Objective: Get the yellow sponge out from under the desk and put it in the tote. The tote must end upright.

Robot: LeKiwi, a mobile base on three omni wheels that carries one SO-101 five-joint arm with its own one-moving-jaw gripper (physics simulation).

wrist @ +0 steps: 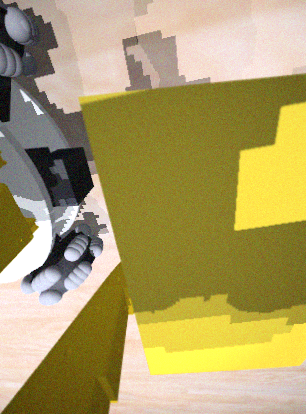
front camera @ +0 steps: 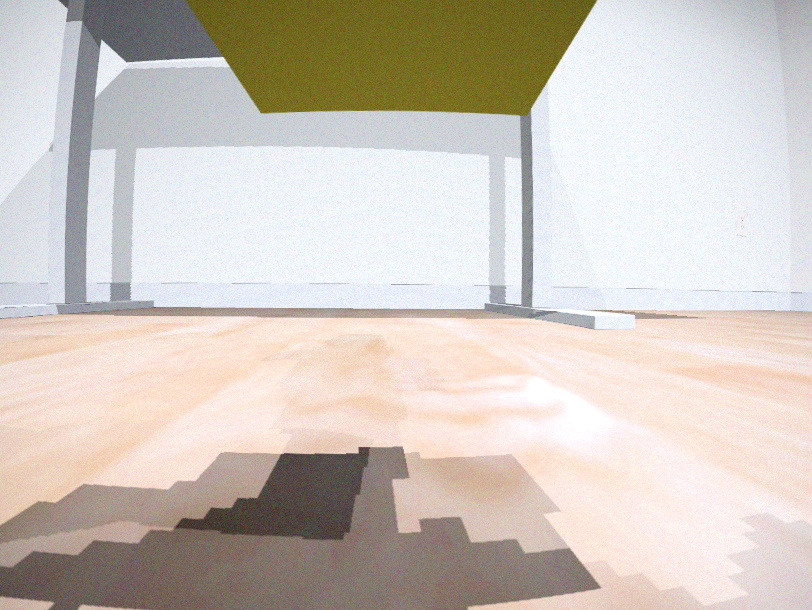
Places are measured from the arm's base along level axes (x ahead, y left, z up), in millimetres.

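Pixels of known places: hand, tool point: (wrist: pixel 142 263).
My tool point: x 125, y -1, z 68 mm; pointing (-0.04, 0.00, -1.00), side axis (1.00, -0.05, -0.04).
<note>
Ahead of a thing's pixels: the offset from my tool point to its top centre. "spot": to the spot under its first point. Level surfaces: height alone.
The yellow sponge {dx +29, dy +3, dz +19 mm} (front camera: pixel 393 55) (wrist: pixel 190 200) is a large block. It hangs at the top middle of the front view, raised above the floor, and fills the right of the wrist view. My gripper (wrist: pixel 124 287) is shut on the sponge; one yellow jaw shows at the lower left of the wrist view, its tip against the sponge's left edge, and the other jaw is hidden. The gripper does not show in the front view. The desk (front camera: pixel 78 164) stands ahead, beyond the sponge, with its dark top at the upper left. The tote does not show in either view.
The desk's right leg {spot: dx +886, dy -324, dz +119 mm} (front camera: pixel 527 210) stands on a long foot {spot: dx +540, dy -367, dz -144 mm} (front camera: pixel 613 321) that reaches toward me. A pale wall (front camera: pixel 315 216) rises behind the desk. Wooden floor {dz -158 mm} (front camera: pixel 196 393) lies ahead with my shadow on it. My own wheel (wrist: pixel 62 270) shows at the left of the wrist view.
</note>
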